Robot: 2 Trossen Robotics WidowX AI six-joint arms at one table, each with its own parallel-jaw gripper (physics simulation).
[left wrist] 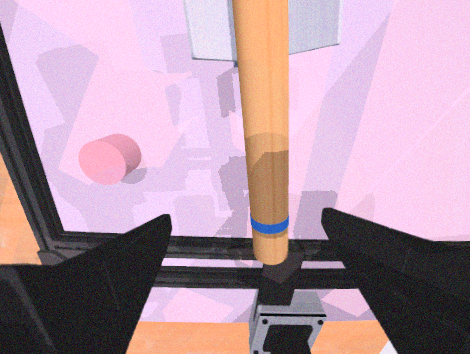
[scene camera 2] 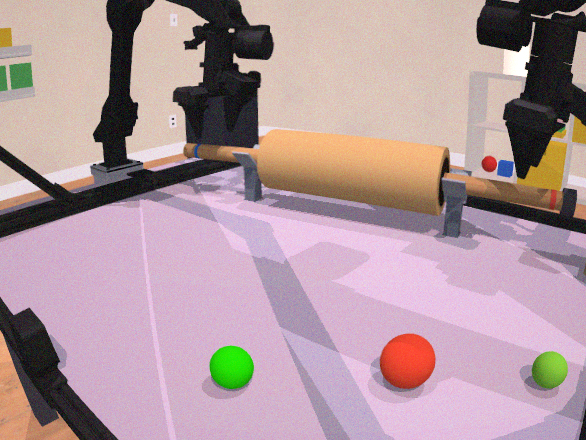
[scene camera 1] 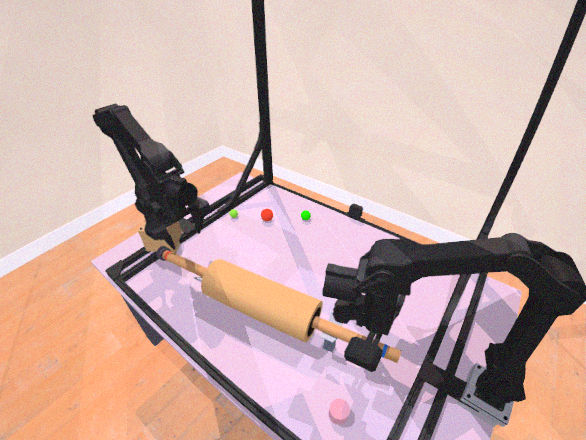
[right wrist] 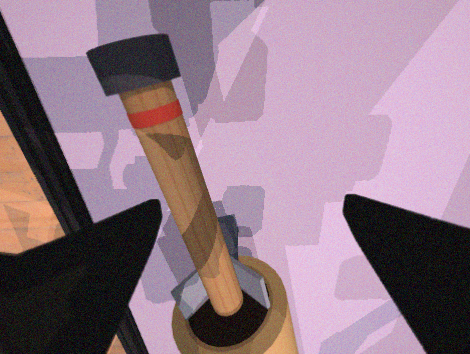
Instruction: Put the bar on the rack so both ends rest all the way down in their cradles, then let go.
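Where they show: left gripper, fingertip midpoint: (left wrist: 247, 218) (scene camera 2: 214, 134) (scene camera 1: 373, 346); right gripper, fingertip midpoint: (scene camera 2: 527, 172) (scene camera 1: 186, 241) (right wrist: 251, 205); left arm's base, link origin: (left wrist: 286, 337) (scene camera 2: 115, 163) (scene camera 1: 491, 391).
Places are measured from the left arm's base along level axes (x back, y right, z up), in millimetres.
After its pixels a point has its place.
Observation:
The wooden bar (scene camera 1: 335, 328) {x -356, y -108, z 55 mm} (scene camera 2: 500, 189) {x -803, y -188, z 46 mm} (left wrist: 267, 100) {x -325, y -99, z 55 mm} (right wrist: 187, 200) {x -830, y -204, z 54 mm}, with a thick tan sleeve around its middle, lies across the rack's two grey cradle posts (scene camera 2: 252, 186) {x -375, y -97, z -13 mm} (scene camera 2: 453, 216) {x -735, y -175, z -8 mm}. Cradle walls show on both sides of the bar in the left wrist view and the right wrist view. How deeply each end sits is partly hidden. My left gripper (scene camera 2: 214, 136) {x -261, y -104, z 73 mm} (left wrist: 247, 218) {x -261, y -104, z 73 mm} is open and empty, above the bar near its blue band. My right gripper (scene camera 2: 529, 172) {x -846, y -165, z 85 mm} (right wrist: 251, 205) {x -846, y -165, z 85 mm} is open and empty, above the bar on the red-banded, black-capped side; the bar lies nearer one fingertip there.
A pink cylinder (scene camera 1: 339, 411) {x -253, y -236, z -5 mm} (left wrist: 107, 160) {x -259, y -225, z -5 mm} stands near the front of the table in scene camera 1. A red ball (scene camera 1: 267, 215) {x -830, y 158, z -5 mm} (scene camera 2: 407, 361) {x -852, y 187, z -4 mm} and two green balls (scene camera 1: 305, 215) {x -725, y 253, z -12 mm} (scene camera 1: 233, 213) {x -948, y 93, z -14 mm} lie at the back. Black frame rails (scene camera 1: 200, 367) {x -566, y -356, z -26 mm} edge the table.

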